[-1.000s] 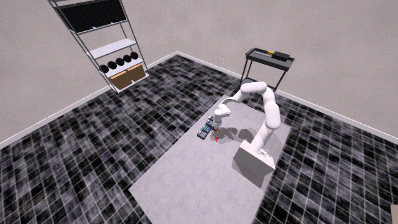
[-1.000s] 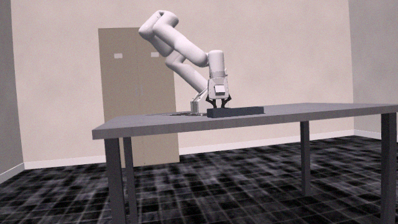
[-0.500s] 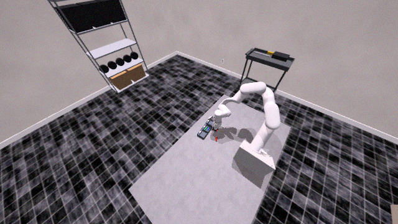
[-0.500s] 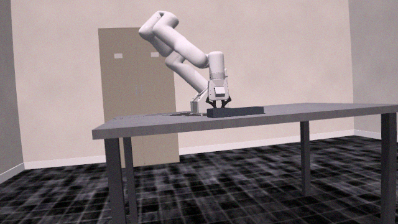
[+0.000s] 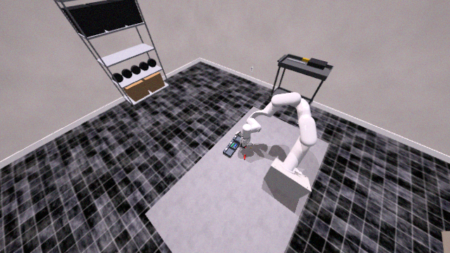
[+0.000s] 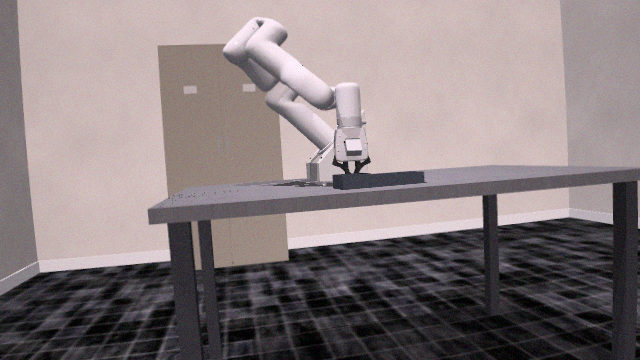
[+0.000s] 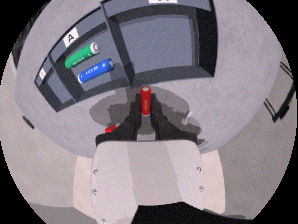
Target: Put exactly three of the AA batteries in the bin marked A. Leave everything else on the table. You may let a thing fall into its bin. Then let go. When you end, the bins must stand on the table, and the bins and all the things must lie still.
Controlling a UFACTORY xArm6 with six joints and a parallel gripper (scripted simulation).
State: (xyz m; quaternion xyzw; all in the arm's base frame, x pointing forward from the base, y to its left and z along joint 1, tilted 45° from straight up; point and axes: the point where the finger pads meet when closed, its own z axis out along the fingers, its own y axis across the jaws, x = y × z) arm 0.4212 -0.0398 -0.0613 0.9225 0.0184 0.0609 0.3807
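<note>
Now: hand 8 cm short of the dark two-compartment bin and 6 cm to the right of it. From my hand the other things lie so: red battery 2 cm below; then yellow-tipped thing 6 cm behind, 4 cm to the right, 2 cm below; then blue AA battery 6 cm ahead, 6 cm to the left, 1 cm below.
</note>
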